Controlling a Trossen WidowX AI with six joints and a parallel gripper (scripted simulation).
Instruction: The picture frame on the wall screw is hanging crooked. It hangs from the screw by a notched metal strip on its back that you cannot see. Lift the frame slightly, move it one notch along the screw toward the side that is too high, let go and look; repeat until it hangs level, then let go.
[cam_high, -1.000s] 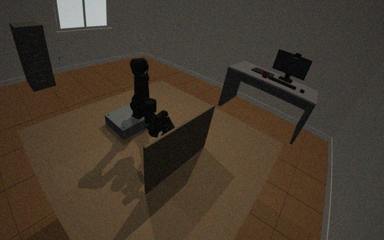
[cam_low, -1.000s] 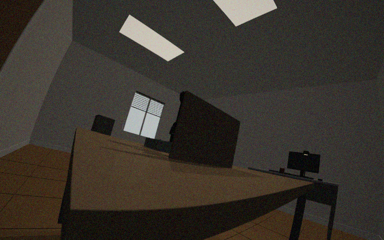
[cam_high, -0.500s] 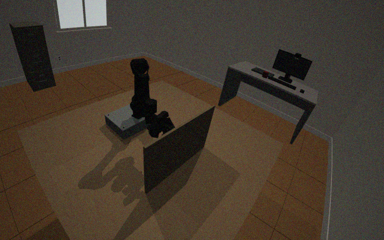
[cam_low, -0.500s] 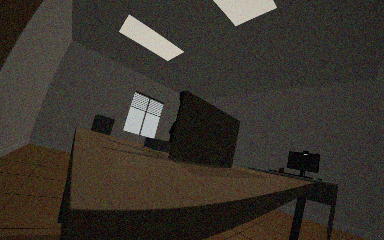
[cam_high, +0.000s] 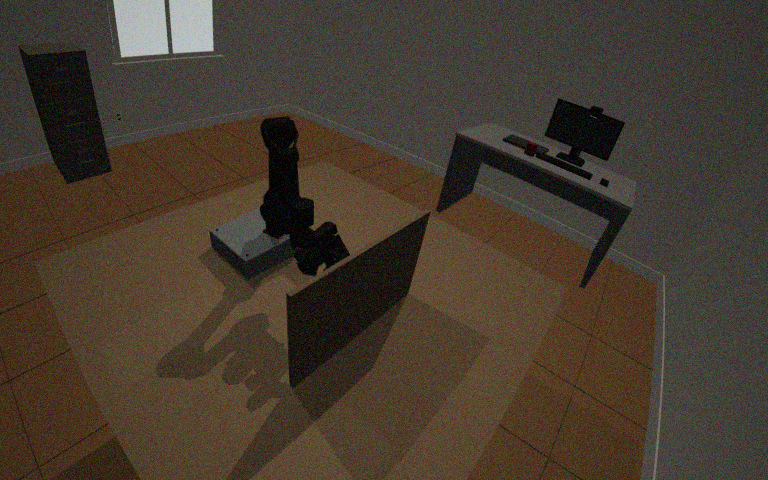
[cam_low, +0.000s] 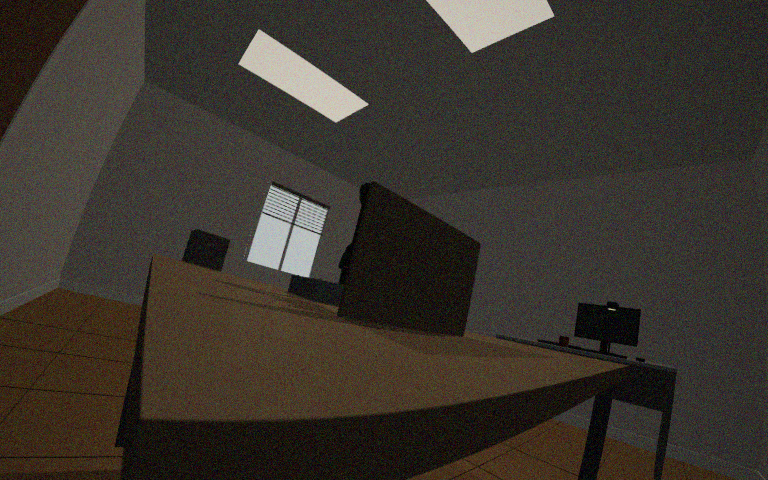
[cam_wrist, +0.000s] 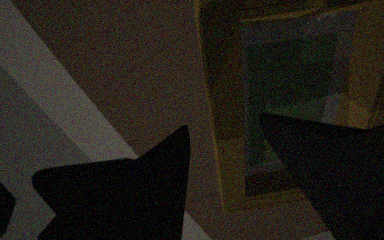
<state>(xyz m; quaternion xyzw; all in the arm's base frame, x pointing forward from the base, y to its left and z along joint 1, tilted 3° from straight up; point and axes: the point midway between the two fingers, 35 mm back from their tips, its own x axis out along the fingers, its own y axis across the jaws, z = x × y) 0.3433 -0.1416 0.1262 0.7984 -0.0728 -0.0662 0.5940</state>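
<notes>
My gripper tip is now 20 mm short of the picture frame, 20 mm to the right of it and 50 mm above it. From my gripper tip the other things lie so: wall panel (20 mm ahead, 10 mm to the left, 60 mm below).
</notes>
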